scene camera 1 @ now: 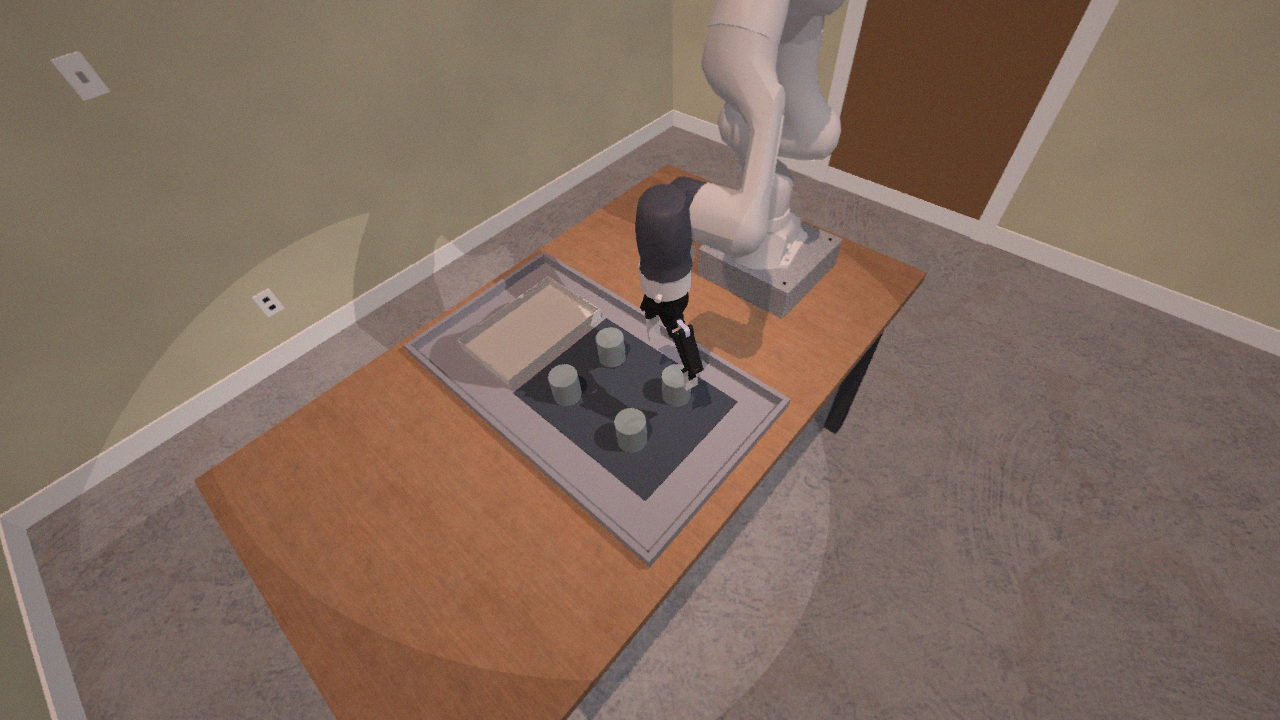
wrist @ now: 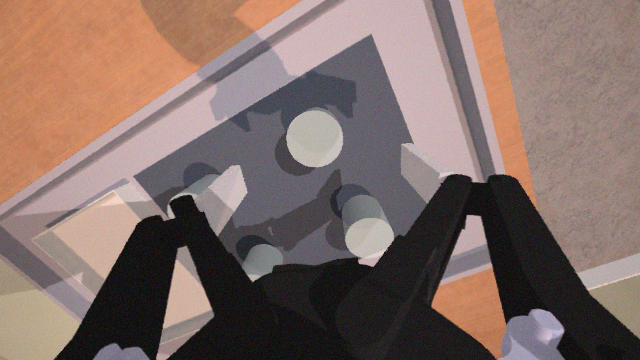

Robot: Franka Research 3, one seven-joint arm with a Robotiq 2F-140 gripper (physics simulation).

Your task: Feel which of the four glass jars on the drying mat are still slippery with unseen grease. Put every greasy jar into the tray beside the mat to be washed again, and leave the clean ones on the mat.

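Four pale, cloudy glass jars stand upright and apart on the dark drying mat (scene camera 1: 657, 470) (wrist: 367, 65). My gripper (scene camera 1: 672, 354) (wrist: 320, 169) is open wide over the jar nearest the robot base (scene camera 1: 674, 386) (wrist: 315, 139), which stands between and below the fingertips, nearer the back. The jar nearest the tray on the robot's side (scene camera 1: 610, 347) is partly hidden by a finger in the wrist view. The far jar on the tray side (scene camera 1: 564, 385) (wrist: 264, 259) and the front jar (scene camera 1: 631, 430) (wrist: 369, 235) stand beyond. The beige tray (scene camera 1: 529, 331) (wrist: 87, 220) holds no jar. Grease cannot be seen.
A large grey surround with a raised rim (scene camera 1: 648, 557) (wrist: 467, 100) encloses the mat and tray on the wooden table (scene camera 1: 402, 510). The robot's base block (scene camera 1: 760, 284) stands behind the surround. The tray's low walls rise beside the mat.
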